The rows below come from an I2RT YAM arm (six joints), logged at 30 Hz.
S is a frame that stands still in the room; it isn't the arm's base.
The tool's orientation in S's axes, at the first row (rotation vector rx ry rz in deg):
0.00, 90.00, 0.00
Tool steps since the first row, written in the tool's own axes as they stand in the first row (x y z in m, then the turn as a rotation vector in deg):
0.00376, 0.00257, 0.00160, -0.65, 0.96, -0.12
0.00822, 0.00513, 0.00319, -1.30, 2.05, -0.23
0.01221, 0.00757, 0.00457, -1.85, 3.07, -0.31
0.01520, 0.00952, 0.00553, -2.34, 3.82, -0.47
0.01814, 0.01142, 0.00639, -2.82, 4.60, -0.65
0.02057, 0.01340, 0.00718, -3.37, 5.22, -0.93
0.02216, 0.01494, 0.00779, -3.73, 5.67, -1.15
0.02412, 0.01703, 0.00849, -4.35, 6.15, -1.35
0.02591, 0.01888, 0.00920, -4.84, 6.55, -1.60
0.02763, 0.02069, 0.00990, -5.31, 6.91, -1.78
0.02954, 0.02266, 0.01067, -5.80, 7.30, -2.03
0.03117, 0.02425, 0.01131, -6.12, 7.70, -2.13
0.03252, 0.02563, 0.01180, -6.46, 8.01, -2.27
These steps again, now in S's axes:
0.00160, 0.00257, -0.00376, -0.12, 0.96, 0.65
0.00319, 0.00513, -0.00822, -0.23, 2.05, 1.30
0.00457, 0.00757, -0.01221, -0.31, 3.07, 1.85
0.00553, 0.00952, -0.01520, -0.47, 3.82, 2.34
0.00639, 0.01142, -0.01814, -0.65, 4.60, 2.82
0.00718, 0.01340, -0.02057, -0.93, 5.22, 3.37
0.00779, 0.01494, -0.02216, -1.15, 5.67, 3.73
0.00849, 0.01703, -0.02412, -1.35, 6.15, 4.35
0.00920, 0.01888, -0.02591, -1.60, 6.55, 4.84
0.00990, 0.02069, -0.02763, -1.78, 6.91, 5.31
0.01067, 0.02266, -0.02954, -2.03, 7.30, 5.80
0.01131, 0.02425, -0.03117, -2.13, 7.70, 6.12
0.01180, 0.02563, -0.03252, -2.27, 8.01, 6.46

